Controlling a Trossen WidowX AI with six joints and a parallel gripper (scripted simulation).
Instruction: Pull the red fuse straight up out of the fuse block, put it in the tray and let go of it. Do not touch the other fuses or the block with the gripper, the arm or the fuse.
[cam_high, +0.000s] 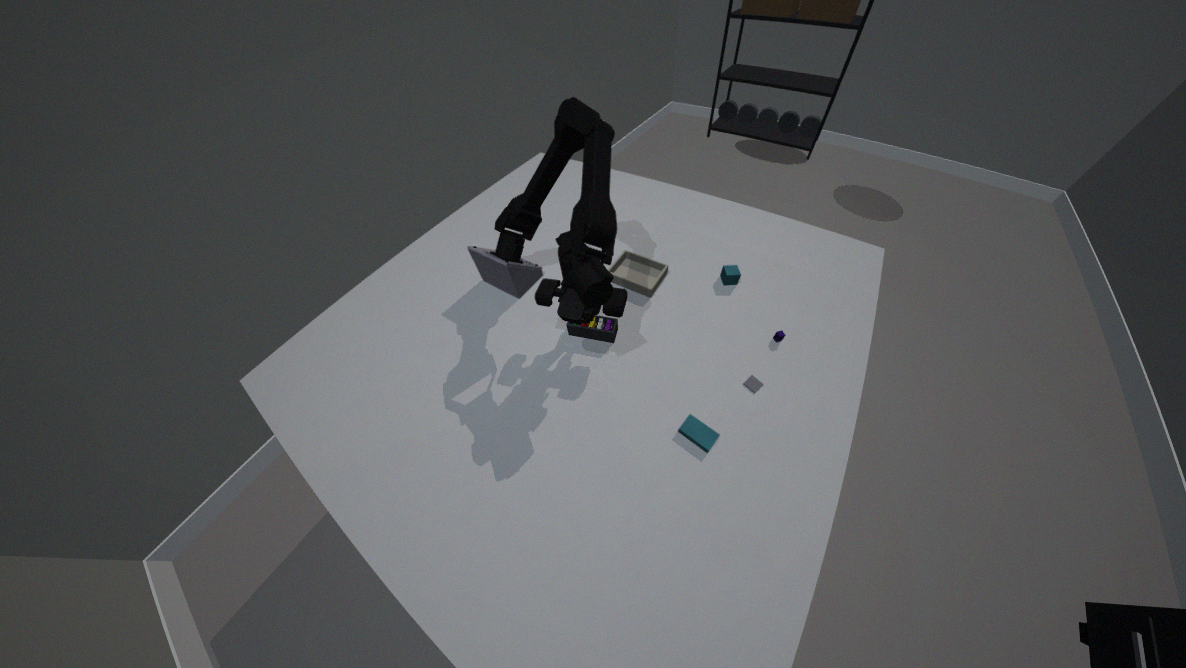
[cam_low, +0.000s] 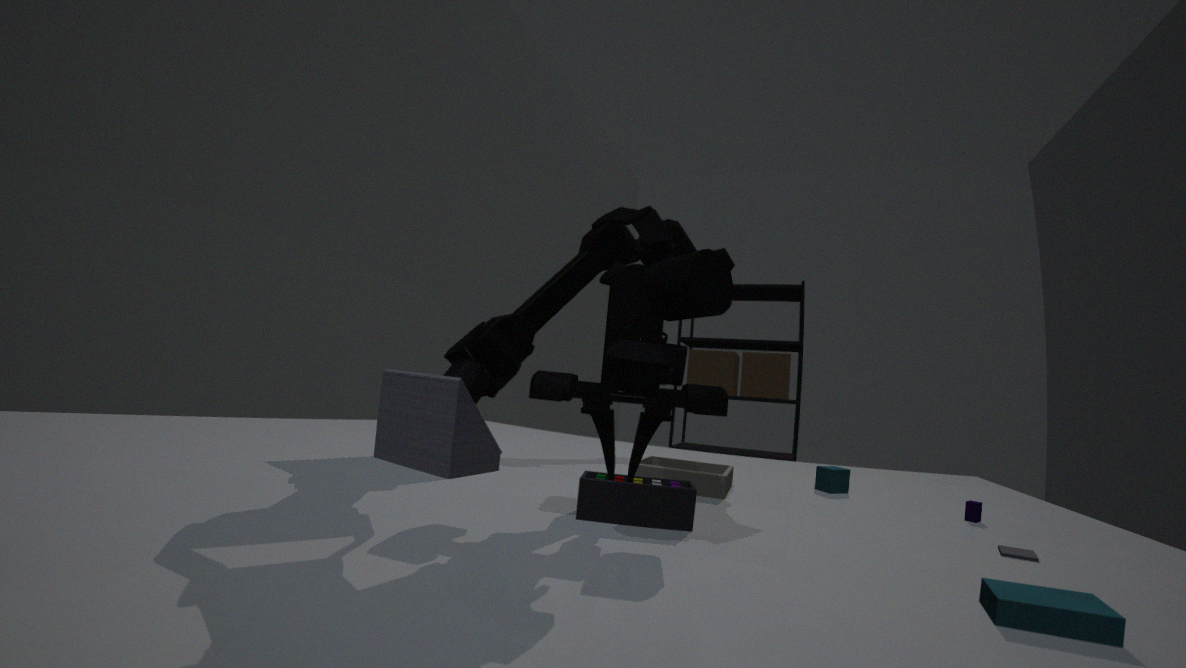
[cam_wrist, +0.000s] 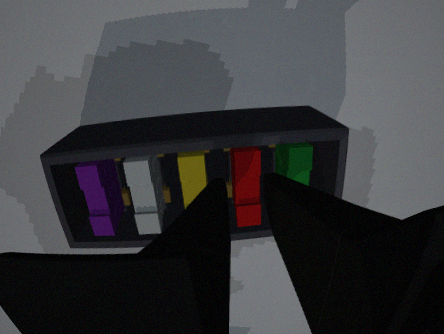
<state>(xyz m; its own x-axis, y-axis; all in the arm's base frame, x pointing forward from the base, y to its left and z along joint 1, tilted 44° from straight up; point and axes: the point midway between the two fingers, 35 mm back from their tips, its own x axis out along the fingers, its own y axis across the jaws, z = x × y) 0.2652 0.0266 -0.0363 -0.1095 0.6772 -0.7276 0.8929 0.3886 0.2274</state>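
My gripper tip is now 1 cm above the red fuse. Also, from my gripper tip: beige tray 1 cm behind, 22 cm to the left, 3 cm below; teal cube 19 cm ahead, 35 cm to the left, 2 cm below; flat grey tile 37 cm ahead, 11 cm to the left, 4 cm below.
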